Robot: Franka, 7 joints.
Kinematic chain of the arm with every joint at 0, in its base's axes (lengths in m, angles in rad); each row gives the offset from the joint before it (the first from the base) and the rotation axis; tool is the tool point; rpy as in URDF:
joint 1: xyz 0 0 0.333 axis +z
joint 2: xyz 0 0 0 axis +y
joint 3: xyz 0 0 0.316 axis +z
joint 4: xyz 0.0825 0 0 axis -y
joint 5: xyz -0.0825 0 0.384 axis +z
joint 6: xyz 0 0 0 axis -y
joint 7: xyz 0.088 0 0 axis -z
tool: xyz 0 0 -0.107 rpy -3.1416 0 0
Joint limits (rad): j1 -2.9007..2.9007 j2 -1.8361..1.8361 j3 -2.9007..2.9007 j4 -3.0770..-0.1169 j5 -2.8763..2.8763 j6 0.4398..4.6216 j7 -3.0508..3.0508
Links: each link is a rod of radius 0.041 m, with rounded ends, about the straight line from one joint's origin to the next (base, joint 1, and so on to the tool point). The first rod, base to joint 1, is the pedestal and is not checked.
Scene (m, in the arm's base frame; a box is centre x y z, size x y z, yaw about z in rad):
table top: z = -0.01
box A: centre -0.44 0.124 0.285 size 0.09 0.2 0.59 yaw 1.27
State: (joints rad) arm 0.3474 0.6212 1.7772 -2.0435 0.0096 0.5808 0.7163
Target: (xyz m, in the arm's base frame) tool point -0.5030 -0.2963 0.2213
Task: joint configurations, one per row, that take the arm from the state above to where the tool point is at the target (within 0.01 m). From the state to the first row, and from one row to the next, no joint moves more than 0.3 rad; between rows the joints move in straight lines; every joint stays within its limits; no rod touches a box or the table.
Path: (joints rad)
1: 0.4147 0.4546 1.9627 -1.7962 0.0738 0.7419 0.7163
2: 0.4820 0.2880 2.1483 -1.5489 0.1380 0.9030 0.7163
3: 0.5493 0.1214 2.3338 -1.3016 0.2023 1.0641 0.7163
4: 0.6715 -0.1645 2.4375 -1.3881 0.2277 1.1418 0.7163
5: 0.7936 -0.4505 2.5412 -1.4746 0.2531 1.2195 0.7163
6: 0.9158 -0.7364 2.6449 -1.5611 0.2784 1.2971 0.7163

